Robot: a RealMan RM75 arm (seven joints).
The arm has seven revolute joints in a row. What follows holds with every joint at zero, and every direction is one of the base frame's.
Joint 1 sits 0.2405 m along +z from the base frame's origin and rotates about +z.
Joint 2 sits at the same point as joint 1 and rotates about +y.
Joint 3 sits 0.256 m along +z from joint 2 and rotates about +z.
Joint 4 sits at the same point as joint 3 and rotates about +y.
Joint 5 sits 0.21 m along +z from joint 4 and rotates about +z.
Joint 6 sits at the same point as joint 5 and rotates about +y.
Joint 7 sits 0.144 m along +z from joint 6 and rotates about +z.
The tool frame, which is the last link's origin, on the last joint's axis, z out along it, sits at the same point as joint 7; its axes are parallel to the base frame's.
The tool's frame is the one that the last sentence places.
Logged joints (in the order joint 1, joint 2, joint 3, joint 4, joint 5, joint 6, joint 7), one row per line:
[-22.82 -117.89 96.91 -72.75 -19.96 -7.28 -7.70]
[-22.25 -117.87 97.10 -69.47 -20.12 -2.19 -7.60]
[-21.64 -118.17 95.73 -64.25 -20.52 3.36 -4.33]
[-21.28 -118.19 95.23 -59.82 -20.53 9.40 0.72]
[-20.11 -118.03 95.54 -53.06 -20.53 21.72 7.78]
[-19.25 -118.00 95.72 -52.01 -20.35 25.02 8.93]
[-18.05 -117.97 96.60 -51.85 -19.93 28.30 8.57]
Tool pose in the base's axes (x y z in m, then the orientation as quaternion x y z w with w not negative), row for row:
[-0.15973 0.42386 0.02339 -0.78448 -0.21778 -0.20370 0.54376]
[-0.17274 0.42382 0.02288 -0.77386 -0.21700 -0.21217 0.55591]
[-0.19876 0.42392 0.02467 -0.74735 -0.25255 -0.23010 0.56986]
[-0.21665 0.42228 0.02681 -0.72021 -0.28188 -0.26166 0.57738]
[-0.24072 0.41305 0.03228 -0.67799 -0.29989 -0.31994 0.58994]
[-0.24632 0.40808 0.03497 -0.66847 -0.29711 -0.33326 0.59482]
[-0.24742 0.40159 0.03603 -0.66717 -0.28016 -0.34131 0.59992]
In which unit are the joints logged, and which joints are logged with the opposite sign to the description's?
The joints are logged in degrees. Opposite sign: joint 4, joint 7.
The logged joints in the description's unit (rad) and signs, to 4 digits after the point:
[-0.3983 -2.0576 1.6914 1.2697 -0.3484 -0.1271 0.1344]
[-0.3883 -2.0572 1.6947 1.2125 -0.3512 -0.0382 0.1326]
[-0.3777 -2.0625 1.6708 1.1214 -0.3581 0.0586 0.0756]
[-0.3714 -2.0628 1.6621 1.0441 -0.3583 0.1641 -0.0126]
[-0.3510 -2.0600 1.6675 0.9261 -0.3583 0.3791 -0.1358]
[-0.3360 -2.0595 1.6706 0.9077 -0.3552 0.4367 -0.1559]
[-0.3150 -2.0590 1.6860 0.9050 -0.3478 0.4939 -0.1496]

